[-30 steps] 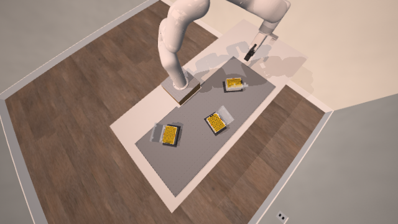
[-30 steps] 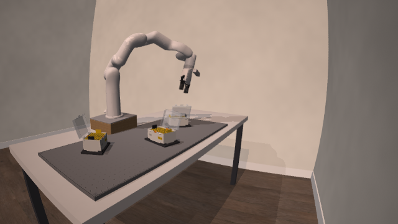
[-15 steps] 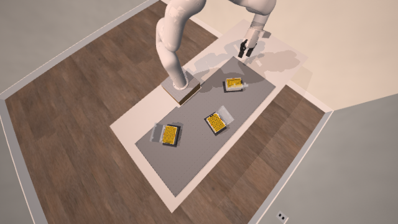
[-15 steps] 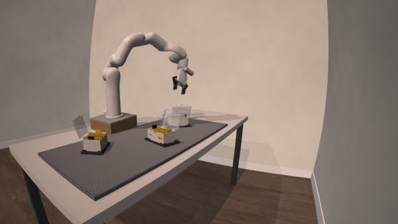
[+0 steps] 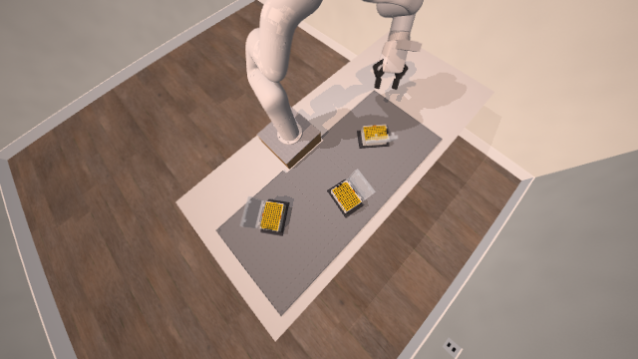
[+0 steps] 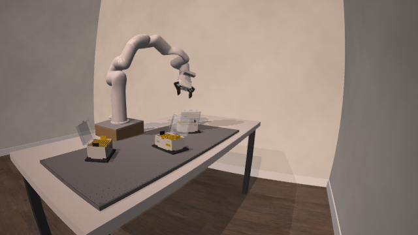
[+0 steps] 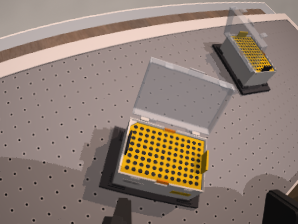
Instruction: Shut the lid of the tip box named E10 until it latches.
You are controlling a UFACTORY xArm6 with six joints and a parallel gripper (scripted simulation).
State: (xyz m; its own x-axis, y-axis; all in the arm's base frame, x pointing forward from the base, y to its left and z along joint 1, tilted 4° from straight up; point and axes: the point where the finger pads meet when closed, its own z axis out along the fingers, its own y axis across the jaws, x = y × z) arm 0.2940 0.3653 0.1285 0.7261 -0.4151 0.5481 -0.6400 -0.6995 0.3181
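My gripper is now 16 cm to the left of the lid, 12 cm above it and 10 cm short of it. The rest, counted from my hand: tip box 16 cm below, 12 cm to the right, 7 cm ahead.
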